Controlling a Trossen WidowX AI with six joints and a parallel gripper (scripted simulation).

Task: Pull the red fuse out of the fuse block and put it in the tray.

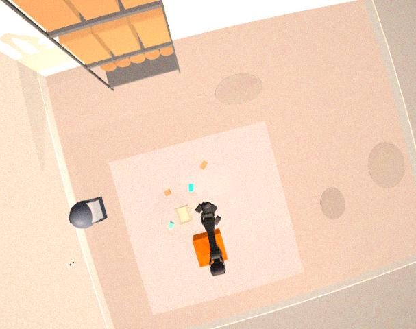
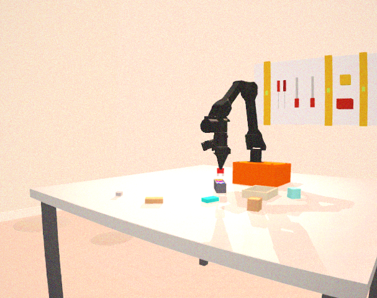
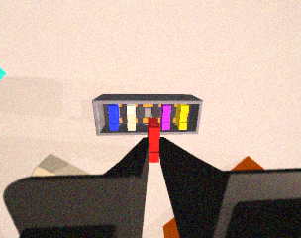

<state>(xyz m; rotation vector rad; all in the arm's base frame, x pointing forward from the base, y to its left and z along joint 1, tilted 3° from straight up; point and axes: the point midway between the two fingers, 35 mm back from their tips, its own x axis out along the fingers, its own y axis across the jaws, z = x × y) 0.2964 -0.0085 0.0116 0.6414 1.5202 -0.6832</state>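
Now: gripper tip 190 mm to the right of the cream tray, 90 mm above it and 10 mm past it. Also, from my gripper tip: flat cyan block 190 mm ahead, 90 mm to the left, 80 mm below; then teal block 310 mm to the left, 70 mm below, 60 mm behind; then flat tan block 340 mm ahead, 80 mm below, 50 mm to the right.
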